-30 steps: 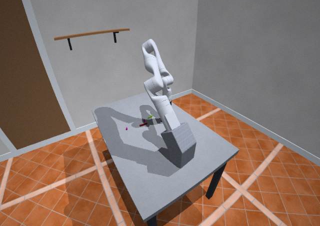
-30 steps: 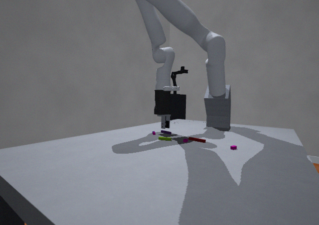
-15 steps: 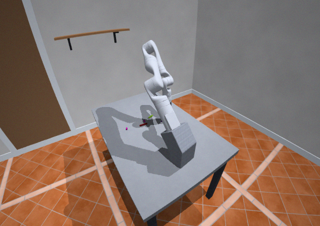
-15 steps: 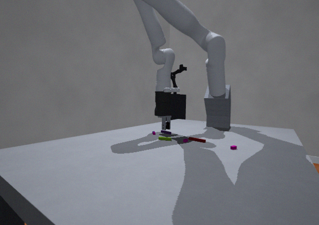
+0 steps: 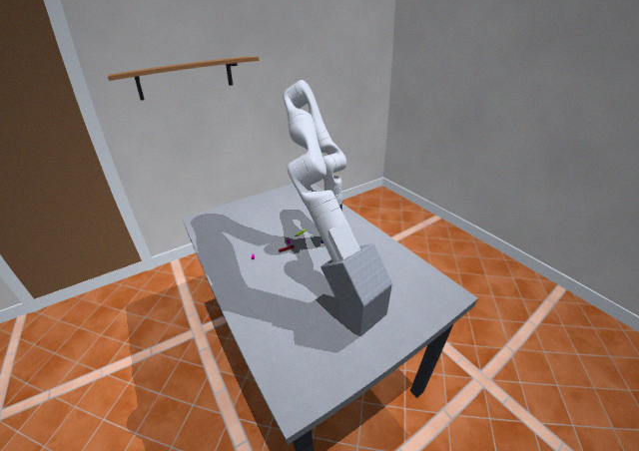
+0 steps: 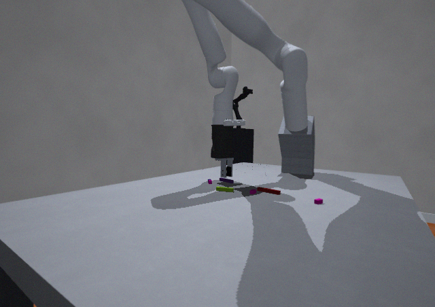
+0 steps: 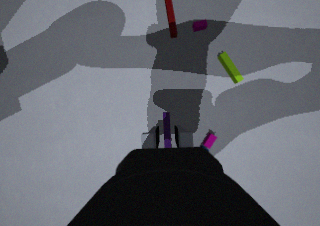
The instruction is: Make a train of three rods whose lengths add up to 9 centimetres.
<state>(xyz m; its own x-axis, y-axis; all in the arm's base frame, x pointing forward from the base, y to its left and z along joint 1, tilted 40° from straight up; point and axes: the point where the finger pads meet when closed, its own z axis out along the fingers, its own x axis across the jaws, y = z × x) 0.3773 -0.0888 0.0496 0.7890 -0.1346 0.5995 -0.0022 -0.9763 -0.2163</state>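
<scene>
My hand is 3 cm above the purple rod. The rest, counted from my hand: blue rod 5 cm ahead, 3 cm to the right, 3 cm below; then lime rod 10 cm ahead, 9 cm to the left, 3 cm below; then red rod 2 cm ahead, 19 cm to the left, 3 cm below.
</scene>
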